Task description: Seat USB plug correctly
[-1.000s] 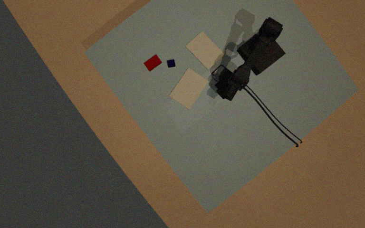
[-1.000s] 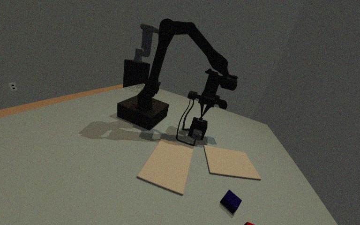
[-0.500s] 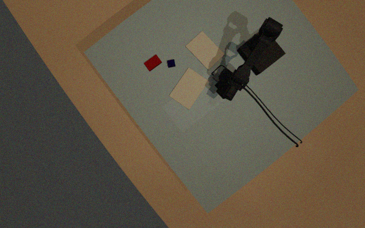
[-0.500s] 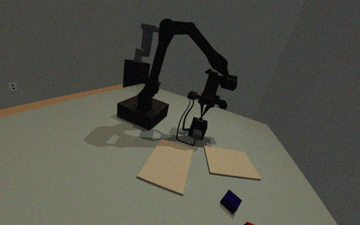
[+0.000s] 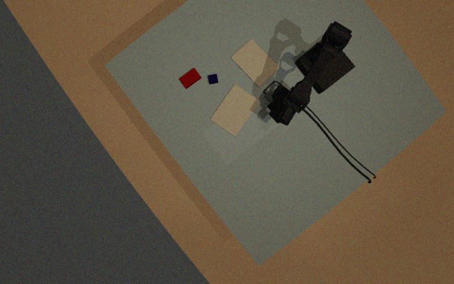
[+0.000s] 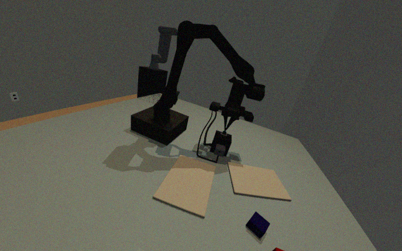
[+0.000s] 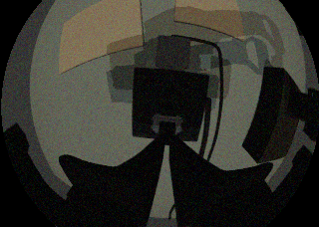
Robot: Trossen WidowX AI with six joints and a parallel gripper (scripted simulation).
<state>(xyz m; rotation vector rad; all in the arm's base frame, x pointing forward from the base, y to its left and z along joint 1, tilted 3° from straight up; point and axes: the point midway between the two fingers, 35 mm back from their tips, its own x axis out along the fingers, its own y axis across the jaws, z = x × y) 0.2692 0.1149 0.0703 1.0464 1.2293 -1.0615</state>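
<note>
Right now my gripper tip is 20 mm above the USB plug. From my gripper tip the other things lie so: blue block (310 mm to the right, 200 mm ahead, 90 mm below); then red block (370 mm to the right, 290 mm ahead, 90 mm below).
</note>
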